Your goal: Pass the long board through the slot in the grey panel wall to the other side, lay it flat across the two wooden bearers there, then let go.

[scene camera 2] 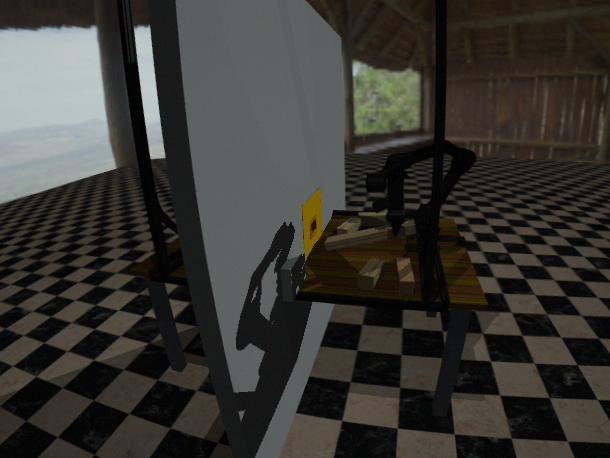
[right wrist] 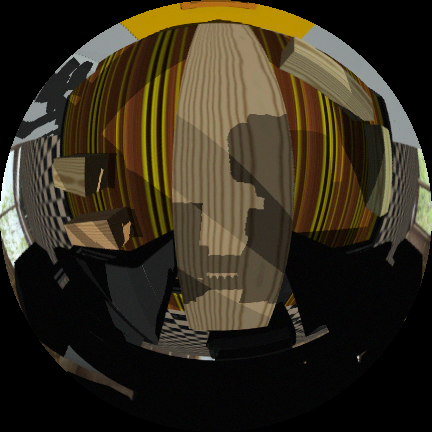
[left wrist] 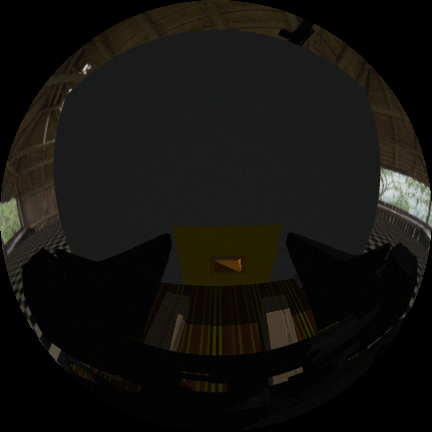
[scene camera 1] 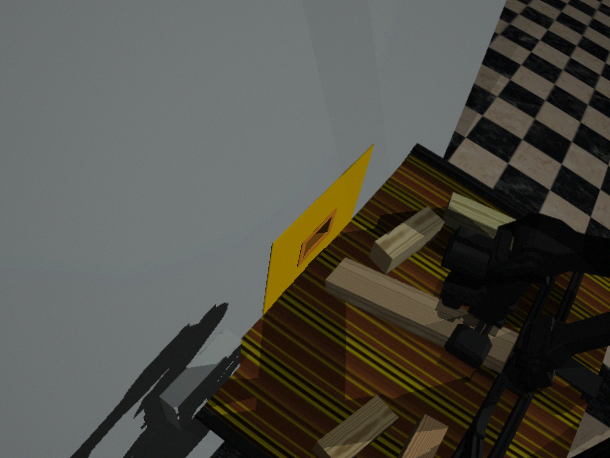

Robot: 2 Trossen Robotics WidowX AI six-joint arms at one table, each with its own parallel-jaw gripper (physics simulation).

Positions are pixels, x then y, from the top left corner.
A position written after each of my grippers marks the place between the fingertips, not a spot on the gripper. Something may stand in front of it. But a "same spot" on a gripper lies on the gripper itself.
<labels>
My left gripper shows in the left wrist view (230, 239); in scene camera 2 it is hidden by a grey panel wall, in the right wrist view it is out of frame, in scene camera 1 it is hidden by a grey panel wall. My right gripper shows in scene camera 2, in the right wrist view (230, 232) and in scene camera 1; in the left wrist view it is hidden by a grey panel wall. One and the same spot on my right gripper: (scene camera 1: 469, 345) is (scene camera 2: 395, 213).
</labels>
